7 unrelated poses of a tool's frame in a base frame.
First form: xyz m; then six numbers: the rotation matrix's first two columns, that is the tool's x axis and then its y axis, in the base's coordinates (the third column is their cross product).
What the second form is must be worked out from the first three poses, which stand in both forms.
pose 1, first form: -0.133, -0.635, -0.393, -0.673, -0.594, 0.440, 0.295, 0.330, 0.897
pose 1, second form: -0.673, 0.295, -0.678, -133; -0.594, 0.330, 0.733, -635; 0.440, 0.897, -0.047, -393; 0, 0, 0, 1
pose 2, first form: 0.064, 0.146, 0.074, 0.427, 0.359, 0.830, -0.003, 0.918, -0.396
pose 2, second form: 0.427, -0.003, -0.904, 64; 0.359, 0.918, 0.167, 146; 0.830, -0.396, 0.393, 74; 0, 0, 0, 1
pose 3, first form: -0.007, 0.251, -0.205, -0.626, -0.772, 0.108, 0.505, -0.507, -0.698
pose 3, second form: -0.626, 0.505, 0.594, -7; -0.772, -0.507, -0.382, 251; 0.108, -0.698, 0.707, -205; 0, 0, 0, 1
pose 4, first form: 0.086, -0.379, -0.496, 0.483, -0.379, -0.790, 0.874, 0.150, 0.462
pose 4, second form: 0.483, 0.874, -0.057, 86; -0.379, 0.150, -0.914, -379; -0.790, 0.462, 0.404, -496; 0, 0, 0, 1
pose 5, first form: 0.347, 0.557, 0.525, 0.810, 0.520, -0.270, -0.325, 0.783, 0.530
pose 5, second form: 0.810, -0.325, 0.487, 347; 0.520, 0.783, -0.342, 557; -0.270, 0.530, 0.803, 525; 0, 0, 0, 1
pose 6, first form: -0.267, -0.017, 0.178, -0.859, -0.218, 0.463, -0.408, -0.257, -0.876
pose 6, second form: -0.859, -0.408, 0.310, -267; -0.218, -0.257, -0.941, -17; 0.463, -0.876, 0.132, 178; 0, 0, 0, 1
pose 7, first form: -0.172, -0.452, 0.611, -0.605, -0.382, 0.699, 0.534, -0.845, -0.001
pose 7, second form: -0.605, 0.534, 0.591, -172; -0.382, -0.845, 0.373, -452; 0.699, -0.001, 0.715, 611; 0, 0, 0, 1
